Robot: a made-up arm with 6 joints.
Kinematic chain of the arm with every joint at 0, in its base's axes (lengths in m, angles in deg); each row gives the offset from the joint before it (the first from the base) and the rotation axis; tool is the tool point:
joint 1: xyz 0 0 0.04 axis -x
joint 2: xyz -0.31 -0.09 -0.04 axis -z
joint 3: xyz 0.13 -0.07 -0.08 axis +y
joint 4: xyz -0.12 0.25 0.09 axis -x
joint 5: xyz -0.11 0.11 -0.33 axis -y
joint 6: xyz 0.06 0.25 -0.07 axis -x
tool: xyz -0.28 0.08 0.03
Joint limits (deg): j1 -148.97..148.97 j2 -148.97..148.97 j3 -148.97..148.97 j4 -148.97..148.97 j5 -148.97..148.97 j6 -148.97..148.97
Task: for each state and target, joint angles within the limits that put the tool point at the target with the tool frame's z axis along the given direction. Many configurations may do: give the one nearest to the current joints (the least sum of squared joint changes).
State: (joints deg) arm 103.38 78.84 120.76 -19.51 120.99 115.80
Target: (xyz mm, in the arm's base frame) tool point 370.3 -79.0 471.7 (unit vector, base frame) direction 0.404 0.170 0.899
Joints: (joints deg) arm 96.09 100.71 70.36 -45.26 127.65 105.12
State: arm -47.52 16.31 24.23 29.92 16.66 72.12
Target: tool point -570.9 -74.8 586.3 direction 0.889 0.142 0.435
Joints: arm -72.99 4.10 73.10 8.49 -16.21 23.21
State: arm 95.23 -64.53 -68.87 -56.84 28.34 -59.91
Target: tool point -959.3 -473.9 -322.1 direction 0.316 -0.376 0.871
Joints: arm 96.28 -44.86 -59.43 -45.40 43.20 -31.17
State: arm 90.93 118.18 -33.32 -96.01 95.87 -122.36
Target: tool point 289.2 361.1 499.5 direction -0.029 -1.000 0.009
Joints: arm 95.72 117.08 15.67 -90.23 109.19 -102.47
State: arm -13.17 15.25 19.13 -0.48 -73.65 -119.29
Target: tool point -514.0 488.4 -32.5 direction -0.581 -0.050 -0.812
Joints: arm -18.55 8.48 -7.15 -12.40 -46.74 -148.28
